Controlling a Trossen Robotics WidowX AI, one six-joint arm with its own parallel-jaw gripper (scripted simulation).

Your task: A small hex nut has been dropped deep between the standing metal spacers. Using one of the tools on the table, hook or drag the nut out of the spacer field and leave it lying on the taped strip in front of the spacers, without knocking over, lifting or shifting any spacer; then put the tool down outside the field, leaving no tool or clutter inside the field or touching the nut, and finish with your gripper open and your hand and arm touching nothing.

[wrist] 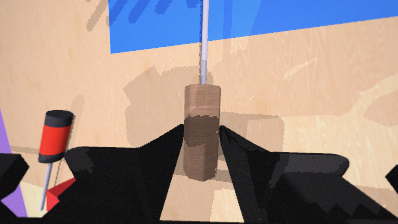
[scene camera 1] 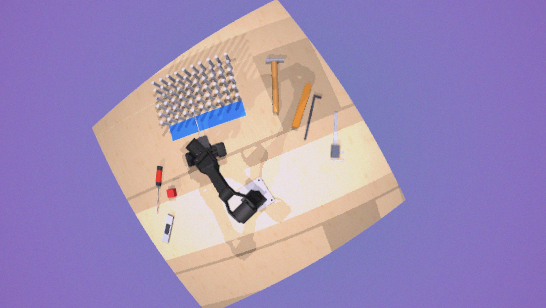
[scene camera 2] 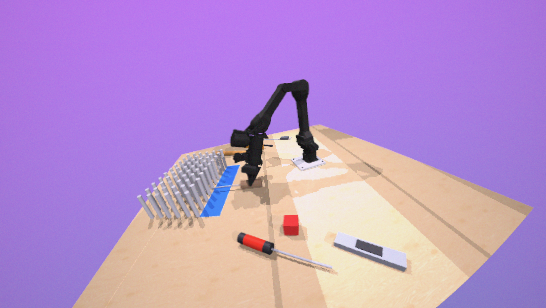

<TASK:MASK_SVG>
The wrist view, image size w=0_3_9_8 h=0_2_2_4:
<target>my gripper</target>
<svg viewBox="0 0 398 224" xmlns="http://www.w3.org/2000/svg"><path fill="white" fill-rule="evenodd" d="M396 164L385 177L398 193L398 164ZM0 153L0 224L398 224L398 217L342 177L349 167L349 160L346 157L332 153L270 152L224 125L220 125L219 128L220 143L244 222L160 220L182 147L184 124L176 126L139 148L80 146L67 150L64 158L76 181L57 197L59 202L43 217L16 216L1 201L1 199L15 191L30 166L20 154Z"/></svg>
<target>red-handled screwdriver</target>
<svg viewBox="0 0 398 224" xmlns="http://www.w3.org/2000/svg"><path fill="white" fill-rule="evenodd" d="M70 111L51 110L46 112L38 161L48 164L38 211L42 211L45 206L53 163L60 161L65 155L74 116Z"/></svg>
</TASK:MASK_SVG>
